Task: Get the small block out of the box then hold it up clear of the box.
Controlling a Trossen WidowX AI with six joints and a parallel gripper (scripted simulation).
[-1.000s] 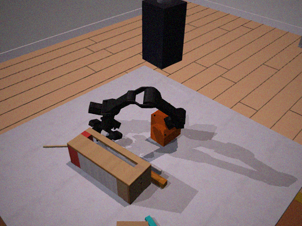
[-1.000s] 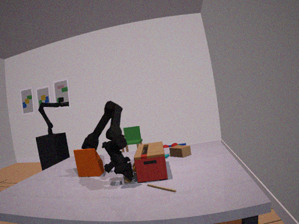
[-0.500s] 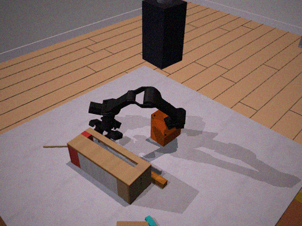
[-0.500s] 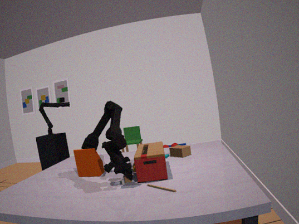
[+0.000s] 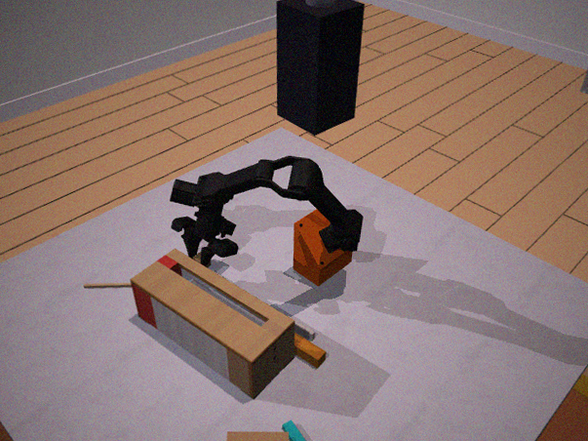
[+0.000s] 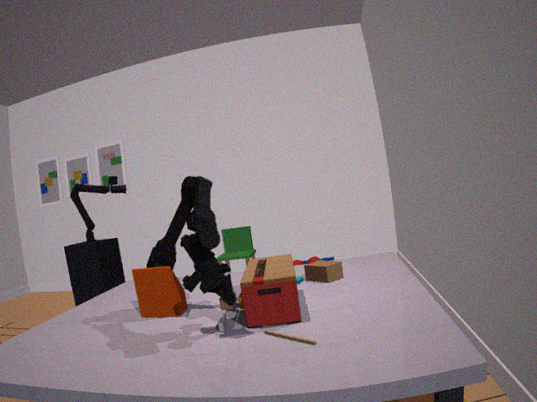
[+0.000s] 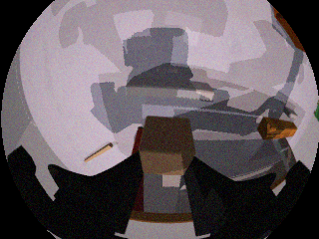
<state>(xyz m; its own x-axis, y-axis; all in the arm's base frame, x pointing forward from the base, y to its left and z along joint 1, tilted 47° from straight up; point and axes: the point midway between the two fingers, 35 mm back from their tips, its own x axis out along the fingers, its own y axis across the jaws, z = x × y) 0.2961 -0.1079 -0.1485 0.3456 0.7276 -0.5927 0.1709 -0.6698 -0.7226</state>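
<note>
My gripper tip is now 20 mm past the tan block. From my gripper tip the other things lie so: wooden box 160 mm to the left, 40 mm ahead; then orange bar 290 mm to the left, 50 mm below, 40 mm behind; then thin wooden stick 170 mm ahead, 140 mm to the right, 60 mm below.
</note>
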